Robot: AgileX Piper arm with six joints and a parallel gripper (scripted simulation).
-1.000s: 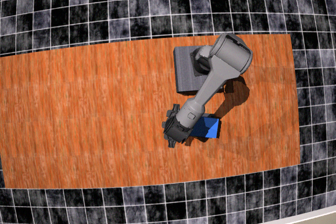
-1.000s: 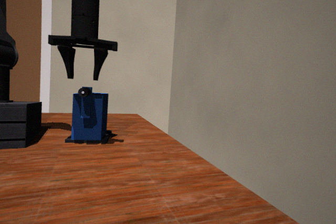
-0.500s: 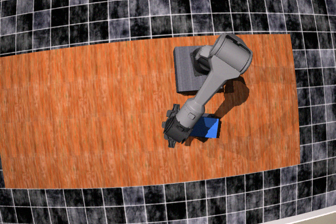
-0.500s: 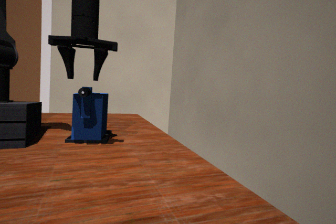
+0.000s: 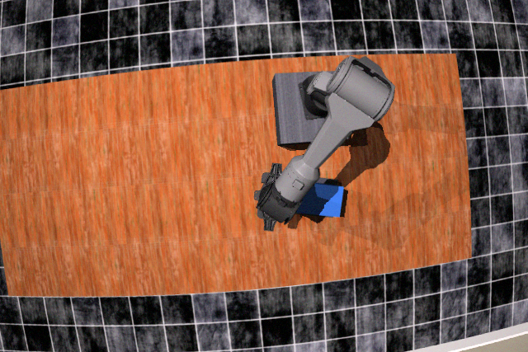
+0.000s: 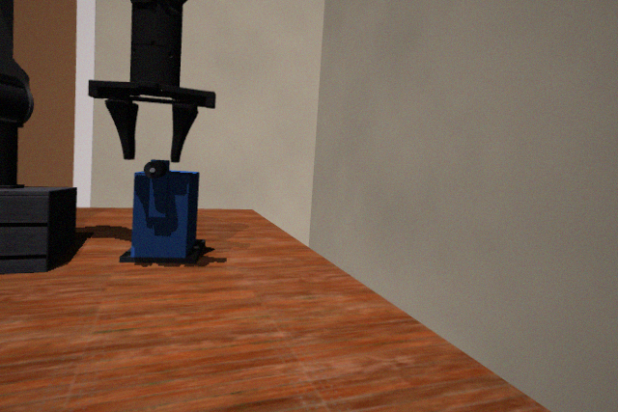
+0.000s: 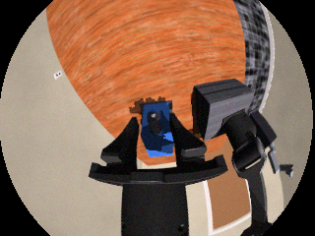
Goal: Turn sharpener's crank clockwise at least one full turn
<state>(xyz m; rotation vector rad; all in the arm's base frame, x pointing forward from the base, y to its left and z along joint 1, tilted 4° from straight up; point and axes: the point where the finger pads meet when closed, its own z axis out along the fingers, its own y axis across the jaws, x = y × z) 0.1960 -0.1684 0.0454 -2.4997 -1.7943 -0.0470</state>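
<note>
The black knob lies 10 mm ahead of my hand, 20 mm to the left of it and 20 mm below it.
</note>
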